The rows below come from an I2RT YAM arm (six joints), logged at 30 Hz.
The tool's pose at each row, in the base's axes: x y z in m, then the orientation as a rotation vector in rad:
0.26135, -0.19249, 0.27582, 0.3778, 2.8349, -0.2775
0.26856, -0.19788, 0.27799, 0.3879, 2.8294, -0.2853
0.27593, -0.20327, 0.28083, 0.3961, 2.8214, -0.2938
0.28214, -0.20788, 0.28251, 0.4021, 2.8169, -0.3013
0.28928, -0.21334, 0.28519, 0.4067, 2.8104, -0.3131
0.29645, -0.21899, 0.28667, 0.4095, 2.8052, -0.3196
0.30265, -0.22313, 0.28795, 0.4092, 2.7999, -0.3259
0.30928, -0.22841, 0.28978, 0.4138, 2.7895, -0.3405
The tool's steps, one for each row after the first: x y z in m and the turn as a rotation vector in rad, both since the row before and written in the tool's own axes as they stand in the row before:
-0.00856, -0.00342, 0.00085, 0.0062, -0.0035, 0.0069
-0.00893, -0.00341, 0.00031, 0.0063, -0.0063, 0.0060
-0.00734, -0.00278, 0.00101, 0.0056, -0.0032, 0.0040
-0.00871, -0.00343, 0.00054, 0.0083, -0.0054, 0.0030
-0.00843, -0.00336, 0.00180, 0.0045, -0.0045, 0.0022
-0.00710, -0.00218, 0.00141, 0.0040, -0.0052, 0.0001
-0.00794, -0.00321, 0.00135, 0.0102, -0.0091, 0.0035

